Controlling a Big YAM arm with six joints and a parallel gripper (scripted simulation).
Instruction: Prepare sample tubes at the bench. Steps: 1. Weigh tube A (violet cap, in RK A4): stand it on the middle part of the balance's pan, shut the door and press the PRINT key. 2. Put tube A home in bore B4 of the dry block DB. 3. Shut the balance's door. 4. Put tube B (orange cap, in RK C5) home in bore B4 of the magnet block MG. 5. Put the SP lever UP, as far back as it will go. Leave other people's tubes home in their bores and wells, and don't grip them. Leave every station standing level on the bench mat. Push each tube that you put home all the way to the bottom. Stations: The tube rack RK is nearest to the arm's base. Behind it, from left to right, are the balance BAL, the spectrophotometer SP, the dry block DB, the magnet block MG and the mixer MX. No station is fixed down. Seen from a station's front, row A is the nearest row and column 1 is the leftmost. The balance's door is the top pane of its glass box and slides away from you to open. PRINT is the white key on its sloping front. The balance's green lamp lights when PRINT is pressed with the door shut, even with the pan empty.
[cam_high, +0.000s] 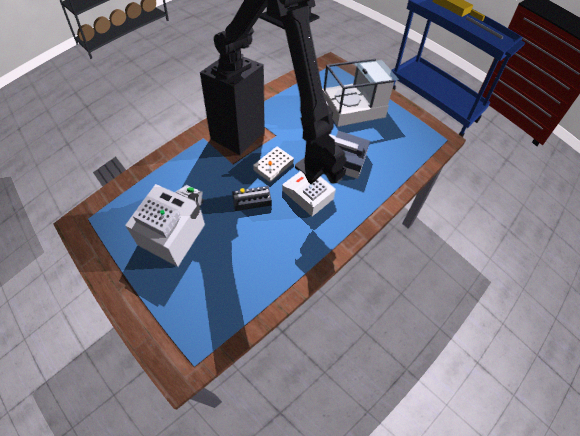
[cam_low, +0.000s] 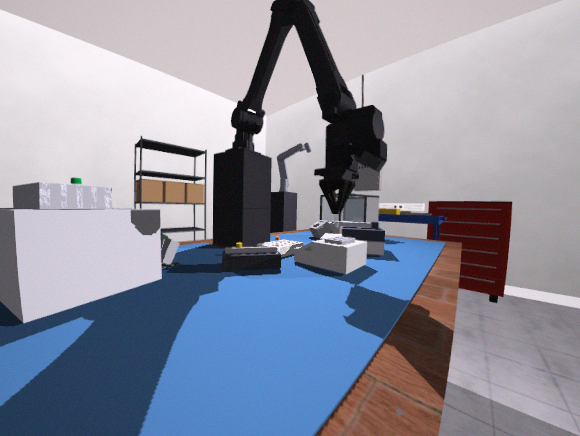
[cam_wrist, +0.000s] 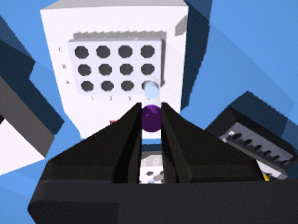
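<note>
Now: the violet-capped tube 2 cm below my hand. Round my hand: magnet block MG 15 cm behind, 13 cm to the right, 12 cm below; then tube rack RK 21 cm behind, 3 cm to the left, 12 cm below; then dry block 3 cm behind, 3 cm to the left, 11 cm below.
</note>
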